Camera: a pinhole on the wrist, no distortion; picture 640 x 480 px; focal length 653.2 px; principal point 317.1 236.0 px. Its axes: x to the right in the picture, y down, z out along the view. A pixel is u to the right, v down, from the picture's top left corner.
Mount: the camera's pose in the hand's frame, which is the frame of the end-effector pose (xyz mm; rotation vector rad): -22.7 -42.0 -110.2 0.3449 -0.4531 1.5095
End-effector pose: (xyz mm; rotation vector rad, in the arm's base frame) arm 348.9 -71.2 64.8 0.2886 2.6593 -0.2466
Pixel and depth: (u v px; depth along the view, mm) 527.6 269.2 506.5
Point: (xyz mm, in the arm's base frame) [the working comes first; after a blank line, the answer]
In the camera's frame: 163.2 25.7 506.5

557.6 -314.6 -239.4
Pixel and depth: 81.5 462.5 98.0
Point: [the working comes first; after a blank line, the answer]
In the camera's frame: -35.3 34.0 98.0

357.5 -186.5 147.8
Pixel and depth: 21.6 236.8 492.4
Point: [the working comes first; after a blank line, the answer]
In the camera's frame: -222.8 0.6 492.4

373.2 -585.1 -32.9
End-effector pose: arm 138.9 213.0 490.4 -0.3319 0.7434 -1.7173
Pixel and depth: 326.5 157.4 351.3
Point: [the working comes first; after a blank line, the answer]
In the camera's frame: 5.1 -42.3 351.3

95.7 183.4 776.4
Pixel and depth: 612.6 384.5 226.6
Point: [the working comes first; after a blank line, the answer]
In the camera's frame: 102.5 51.5 226.6

195.3 264.8 645.0
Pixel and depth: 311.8 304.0 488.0
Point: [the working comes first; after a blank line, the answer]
In the camera's frame: -4.0 50.8 488.0

133.7 256.1 920.3
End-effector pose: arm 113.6 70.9 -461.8 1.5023 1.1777 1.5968
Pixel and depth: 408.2 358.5 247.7
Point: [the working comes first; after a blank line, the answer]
In the camera's frame: 34.5 46.5 247.7

227.0 65.3 -623.0
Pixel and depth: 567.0 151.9 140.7
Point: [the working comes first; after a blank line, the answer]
In the camera's frame: 53.8 -18.1 140.7

146.7 90.1 -528.6
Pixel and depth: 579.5 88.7 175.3
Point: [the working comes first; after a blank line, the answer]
In the camera's frame: 70.4 -39.5 175.3

182.4 115.6 -526.0
